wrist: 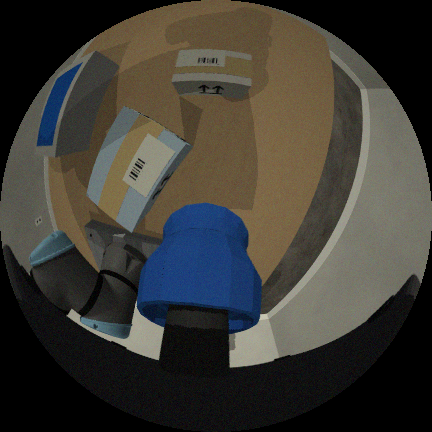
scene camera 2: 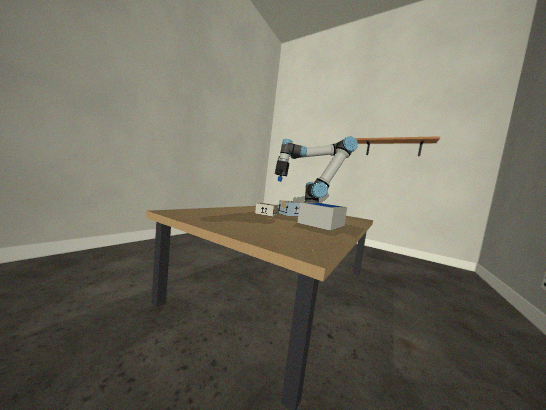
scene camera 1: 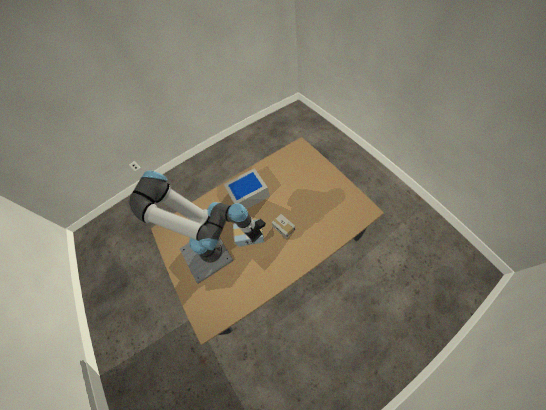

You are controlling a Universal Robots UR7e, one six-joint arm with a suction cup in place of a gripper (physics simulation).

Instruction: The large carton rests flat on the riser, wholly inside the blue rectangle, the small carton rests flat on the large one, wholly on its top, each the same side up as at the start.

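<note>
The large carton (scene camera 1: 241, 240) (scene camera 2: 288, 208) (wrist: 131, 162), light blue with a tan tape band and a white label, rests flat on the table in front of the arm's base. The small carton (scene camera 1: 283, 226) (scene camera 2: 266, 209) (wrist: 213, 71), white-grey with tan tape, rests flat on the table apart from it. The riser (scene camera 1: 258, 196) (scene camera 2: 321, 217) (wrist: 86, 107) is a grey-white block with the blue rectangle (scene camera 1: 245, 185) (wrist: 57, 106) on its top, and no carton is on it. My gripper (scene camera 2: 280, 178) (wrist: 205, 220), a blue suction cup, hangs high above the cartons, touching nothing and holding nothing. The arm partly hides the large carton in scene camera 1.
The wooden table (scene camera 1: 310, 170) (scene camera 2: 240, 232) (wrist: 290, 150) carries the arm's grey base plate (scene camera 1: 197, 270) near one end. The riser stands near one long edge. A wooden wall shelf (scene camera 2: 400, 140) is behind the arm in scene camera 2.
</note>
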